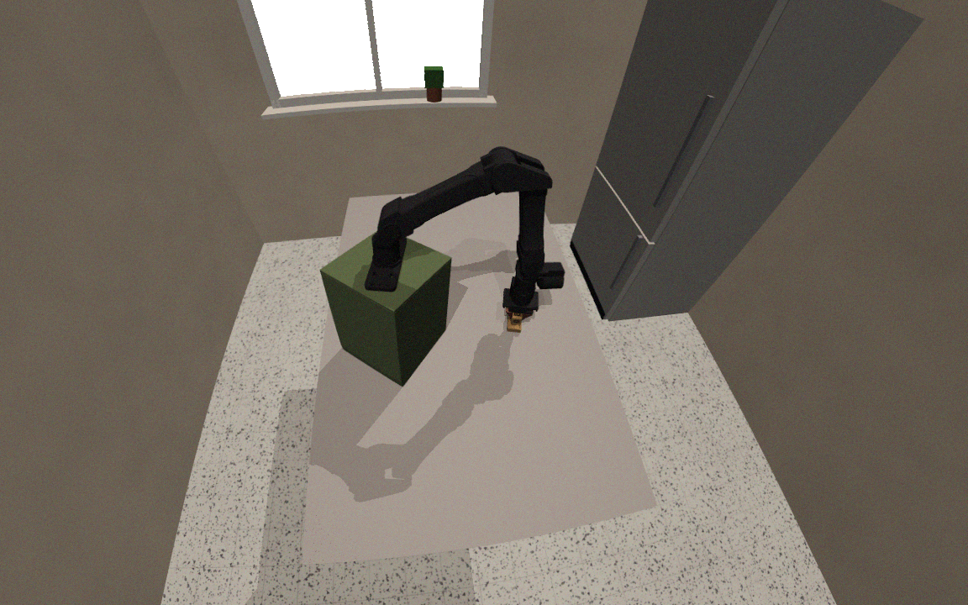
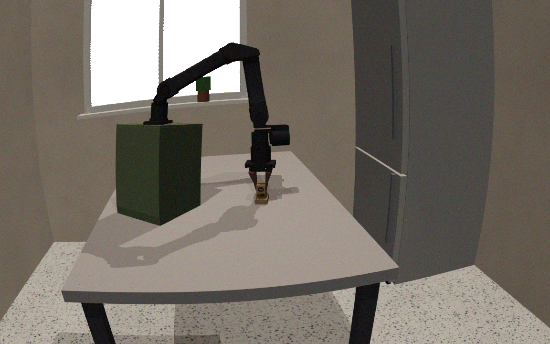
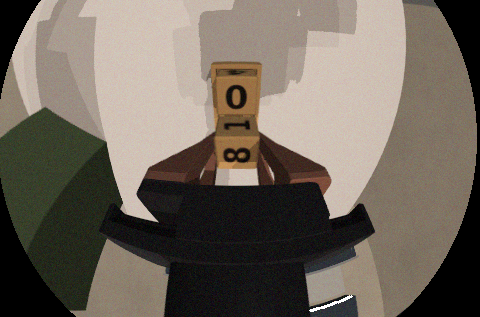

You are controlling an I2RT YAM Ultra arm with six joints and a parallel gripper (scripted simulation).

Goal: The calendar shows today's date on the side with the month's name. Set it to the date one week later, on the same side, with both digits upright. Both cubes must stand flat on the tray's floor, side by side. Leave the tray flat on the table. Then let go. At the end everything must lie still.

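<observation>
The wooden tray is 50 mm below my hand and 20 mm to the left of it.
</observation>
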